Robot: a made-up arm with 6 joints.
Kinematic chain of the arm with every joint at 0, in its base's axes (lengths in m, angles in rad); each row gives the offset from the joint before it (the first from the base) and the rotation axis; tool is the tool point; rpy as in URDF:
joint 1: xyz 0 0 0.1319 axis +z
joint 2: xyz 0 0 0 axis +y
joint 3: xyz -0.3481 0 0.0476 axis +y
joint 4: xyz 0.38 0 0.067 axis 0.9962 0 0.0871
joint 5: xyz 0 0 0 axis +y
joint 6: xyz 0.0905 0 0.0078 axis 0.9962 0 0.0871
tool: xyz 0 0 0 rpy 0 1.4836 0
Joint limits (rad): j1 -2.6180..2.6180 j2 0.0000..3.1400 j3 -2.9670..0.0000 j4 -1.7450..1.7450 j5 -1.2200..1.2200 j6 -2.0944..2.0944
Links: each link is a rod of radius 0.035 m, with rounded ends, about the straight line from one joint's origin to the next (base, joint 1, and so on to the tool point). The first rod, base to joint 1, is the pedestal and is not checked.
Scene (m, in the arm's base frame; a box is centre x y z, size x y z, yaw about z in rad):
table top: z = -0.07
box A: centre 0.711 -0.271 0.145 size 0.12 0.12 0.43 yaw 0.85
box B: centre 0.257 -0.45 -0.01 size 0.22 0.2 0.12 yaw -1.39
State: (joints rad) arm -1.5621 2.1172 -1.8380 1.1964 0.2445 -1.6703
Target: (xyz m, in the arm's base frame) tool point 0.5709 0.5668 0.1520
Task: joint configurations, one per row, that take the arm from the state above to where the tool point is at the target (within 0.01 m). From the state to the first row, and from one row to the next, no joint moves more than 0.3 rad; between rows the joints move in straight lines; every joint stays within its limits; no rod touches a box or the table.
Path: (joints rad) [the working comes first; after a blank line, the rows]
Joints at the target: 0.7560 2.7226 -2.4131 1.2539 0.2414 -1.6703
Straight joint move there: touches box A.

1: -1.3014 2.0433 -2.0020 1.2147 0.2736 -1.5876
2: -1.0406 1.9694 -2.1660 1.2330 0.3026 -1.5048
3: -0.7799 1.8954 -2.3300 1.2512 0.3317 -1.4221
4: -0.5191 1.8215 -2.4940 1.2695 0.3608 -1.3393
5: -0.2641 2.0017 -2.4778 1.2664 0.3369 -1.4055
6: -0.0091 2.1820 -2.4616 1.2633 0.3130 -1.4717
7: 0.2460 2.3622 -2.4454 1.2601 0.2891 -1.5379
8: 0.5010 2.5424 -2.4293 1.2570 0.2653 -1.6041
9: 0.7560 2.7226 -2.4131 1.2539 0.2414 -1.6703

